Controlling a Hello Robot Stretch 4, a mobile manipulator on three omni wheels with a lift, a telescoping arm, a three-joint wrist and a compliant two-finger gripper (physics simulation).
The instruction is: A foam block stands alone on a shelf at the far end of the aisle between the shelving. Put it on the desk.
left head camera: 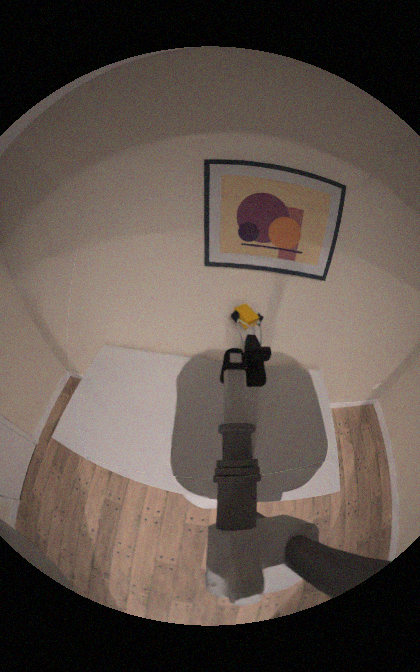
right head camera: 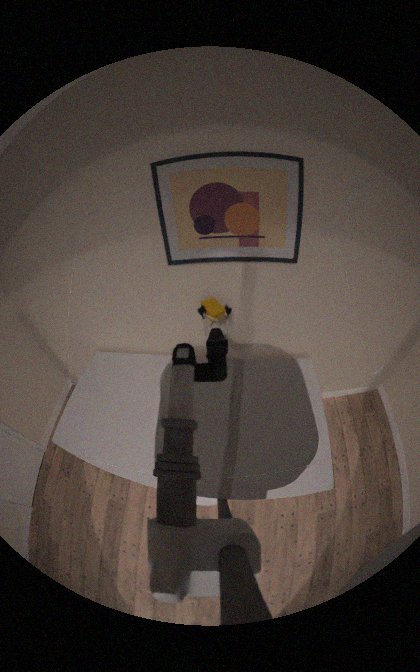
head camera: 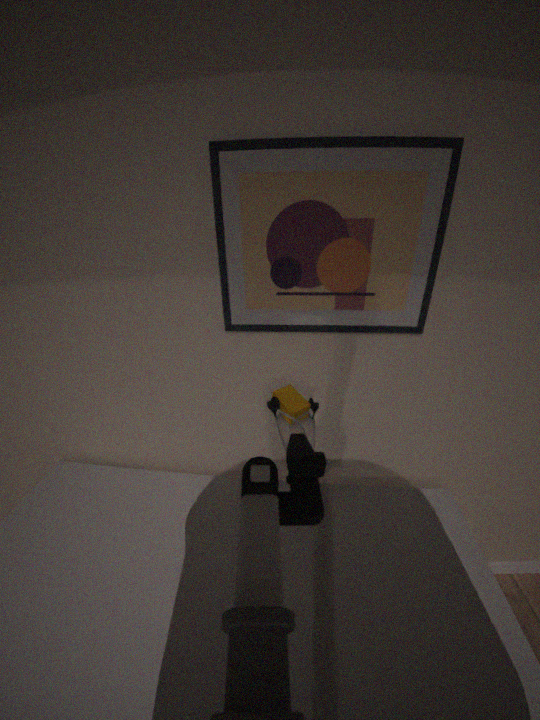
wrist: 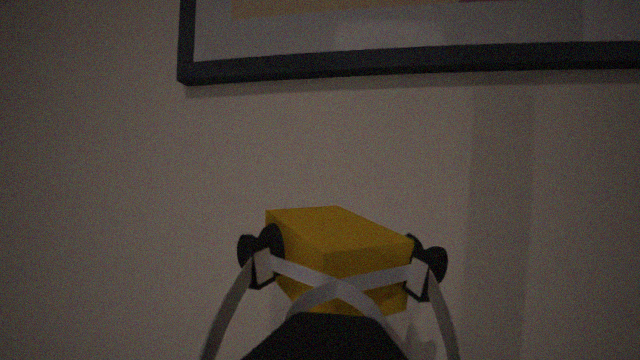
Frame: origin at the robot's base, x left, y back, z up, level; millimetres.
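Seen in the pictures: gripper, fingertip midpoint: (head camera: pixel 291 399).
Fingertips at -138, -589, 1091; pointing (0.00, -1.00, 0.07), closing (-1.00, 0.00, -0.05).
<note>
A point is followed by its place in that frame, as x, y, z.
The yellow foam block (head camera: pixel 291 401) {-134, -556, 1110} (left head camera: pixel 247 314) (right head camera: pixel 213 308) (wrist: pixel 345 235) {-144, -545, 1107} is held between the fingertips of my gripper (head camera: pixel 293 404) {-138, -589, 1091} (left head camera: pixel 248 316) (right head camera: pixel 215 310) (wrist: pixel 338 249) {-138, -589, 1091}, which is shut on it. The block sits turned at an angle between the two dark finger pads. In the head views it shows against the wall, beyond the far edge of the desk in the picture. The white desk (head camera: pixel 98 552) {440, -403, 684} (left head camera: pixel 125 415) (right head camera: pixel 115 415) lies under the arm, and a large shadow covers much of its top. The wrist view does not show the desk top. The block's exact height above the desk cannot be told.
A framed picture (head camera: pixel 219 244) {38, -697, 1484} (left head camera: pixel 206 215) (right head camera: pixel 160 215) (wrist: pixel 350 67) {-147, -681, 1256} hangs on the wall (head camera: pixel 116 378) {435, -754, 1076} behind the desk, above the block. The telescoping arm (head camera: pixel 255 668) {-56, -49, 1163} (left head camera: pixel 236 500) (right head camera: pixel 176 500) reaches across the desk. Wooden floor (left head camera: pixel 145 540) (right head camera: pixel 95 525) shows in front and at both sides.
</note>
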